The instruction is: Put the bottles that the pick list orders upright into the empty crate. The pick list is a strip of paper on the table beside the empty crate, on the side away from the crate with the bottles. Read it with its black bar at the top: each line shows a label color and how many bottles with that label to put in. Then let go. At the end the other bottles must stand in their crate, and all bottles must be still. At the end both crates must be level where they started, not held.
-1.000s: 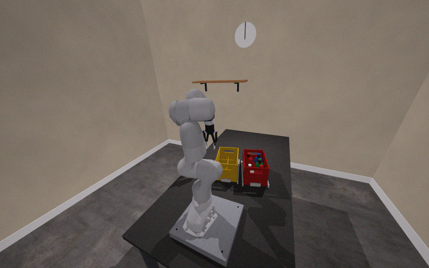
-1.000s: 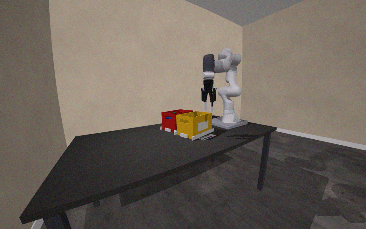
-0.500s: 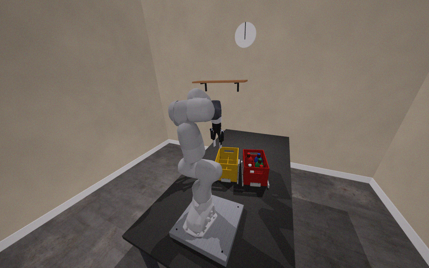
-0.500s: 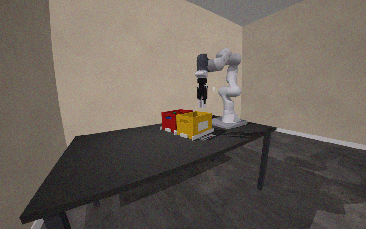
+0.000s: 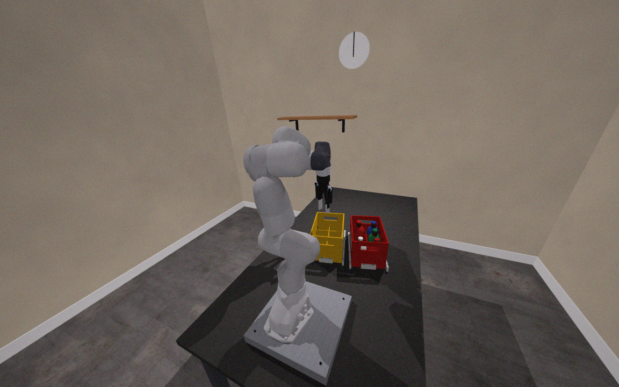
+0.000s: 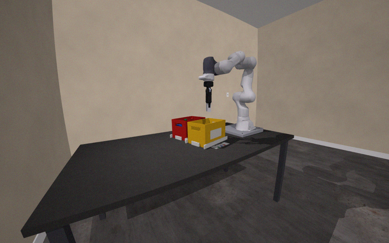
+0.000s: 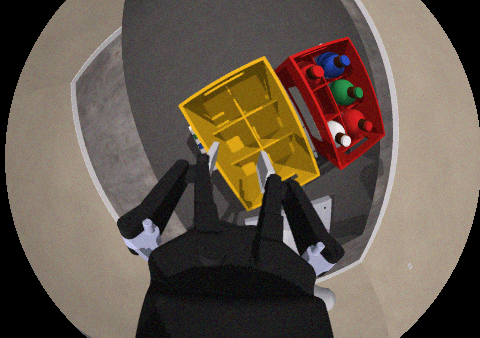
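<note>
The green-labelled bottle is 4 cm ahead of my hand, 30 cm to the right of it and 20 cm below it. From my hand the other things lie so: white-capped bottle 7 cm behind, 24 cm to the right, 20 cm below; then yellow crate 1 cm behind, 3 cm to the right, 20 cm below; then pick list 3 cm behind, 11 cm to the left, 28 cm below.
</note>
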